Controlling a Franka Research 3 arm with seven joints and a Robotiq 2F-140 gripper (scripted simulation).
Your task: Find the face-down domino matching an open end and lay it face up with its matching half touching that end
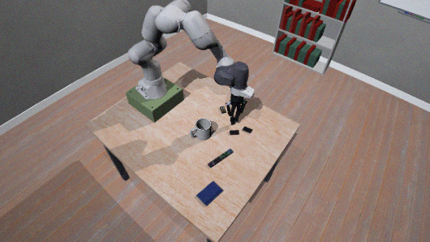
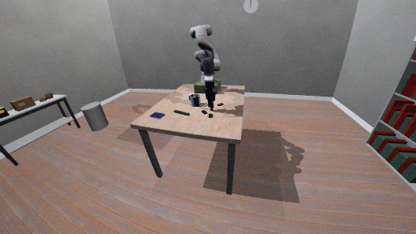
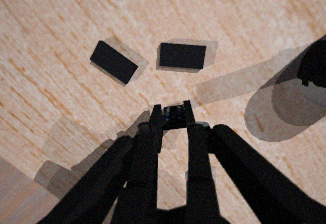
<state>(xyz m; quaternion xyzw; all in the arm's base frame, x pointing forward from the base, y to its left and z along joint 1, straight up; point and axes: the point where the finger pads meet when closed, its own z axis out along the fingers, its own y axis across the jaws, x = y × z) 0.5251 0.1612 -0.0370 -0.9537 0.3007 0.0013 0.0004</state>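
Now: hand 1 cm past the black domino and 4 cm above it. The rest, counted from my hand: blue book (16 cm ahead, 46 cm to the right, 6 cm below); grey mug (11 cm behind, 18 cm to the right, 2 cm below).
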